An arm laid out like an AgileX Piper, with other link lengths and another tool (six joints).
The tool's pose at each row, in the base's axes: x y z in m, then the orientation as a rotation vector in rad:
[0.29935, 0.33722, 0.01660, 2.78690, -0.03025, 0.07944]
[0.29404, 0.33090, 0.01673, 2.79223, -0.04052, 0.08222]
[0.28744, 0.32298, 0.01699, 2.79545, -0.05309, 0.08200]
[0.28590, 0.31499, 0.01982, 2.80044, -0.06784, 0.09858]
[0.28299, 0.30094, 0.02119, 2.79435, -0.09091, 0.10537]
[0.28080, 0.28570, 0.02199, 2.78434, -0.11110, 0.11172]
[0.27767, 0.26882, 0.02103, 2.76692, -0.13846, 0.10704]
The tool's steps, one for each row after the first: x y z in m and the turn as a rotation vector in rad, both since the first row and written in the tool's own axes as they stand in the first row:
[-0.00522, 0.00614, 0.00180, 0.00533, 0.00050, 0.00757]
[-0.01171, 0.01386, 0.00396, 0.00847, -0.00131, 0.01631]
[-0.01299, 0.02238, 0.00400, 0.01404, 0.00819, 0.02865]
[-0.01566, 0.03612, 0.00743, 0.00834, 0.01022, 0.04544]
[-0.01762, 0.05076, 0.01185, -0.00115, 0.01244, 0.06022]
[-0.02062, 0.06636, 0.01844, -0.01822, 0.00632, 0.07873]

